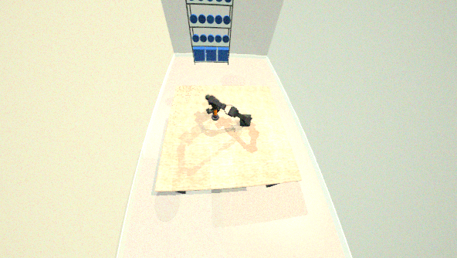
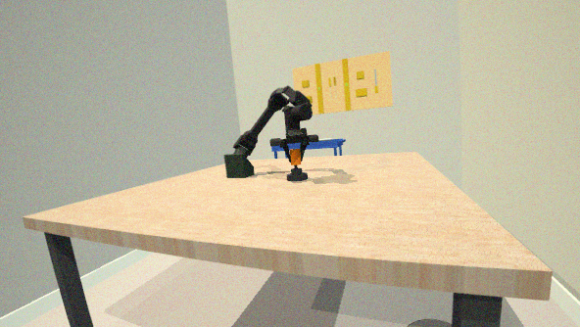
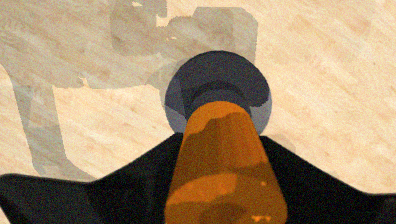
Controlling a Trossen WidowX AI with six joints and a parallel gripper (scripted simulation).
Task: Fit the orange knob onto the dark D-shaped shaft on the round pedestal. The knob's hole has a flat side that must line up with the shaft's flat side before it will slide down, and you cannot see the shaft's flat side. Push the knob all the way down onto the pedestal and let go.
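The orange knob lies 20 mm above my gripper tip. From my gripper tip the other things lie so: pedestal (40 mm below).
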